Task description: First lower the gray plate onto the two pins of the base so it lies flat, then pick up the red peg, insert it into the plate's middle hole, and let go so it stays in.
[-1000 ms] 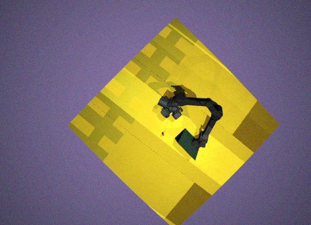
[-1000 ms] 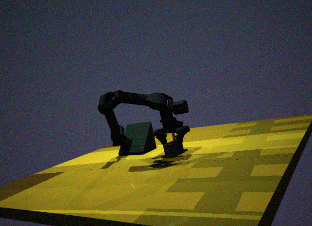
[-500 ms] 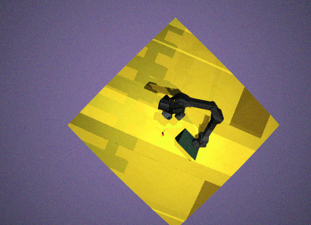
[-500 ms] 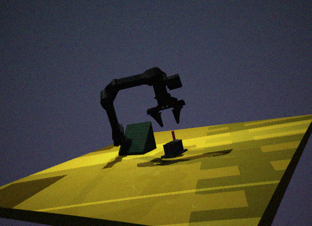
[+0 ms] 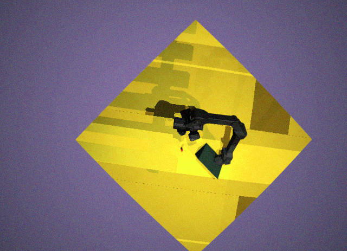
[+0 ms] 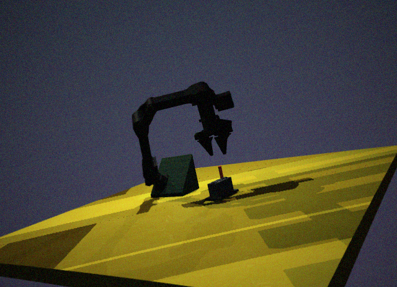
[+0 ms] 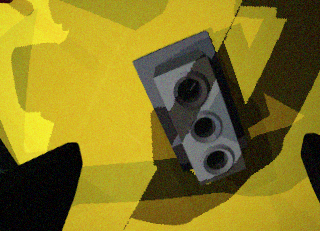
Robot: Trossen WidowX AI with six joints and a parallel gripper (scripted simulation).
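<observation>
The red peg is 15 cm to the left of my gripper tip, 11 cm below it and 10 cm behind it. The rest, counted from my gripper tip: gray plate (10 cm below, 3 cm to the right); dark base (14 cm below, 3 cm to the right).
</observation>
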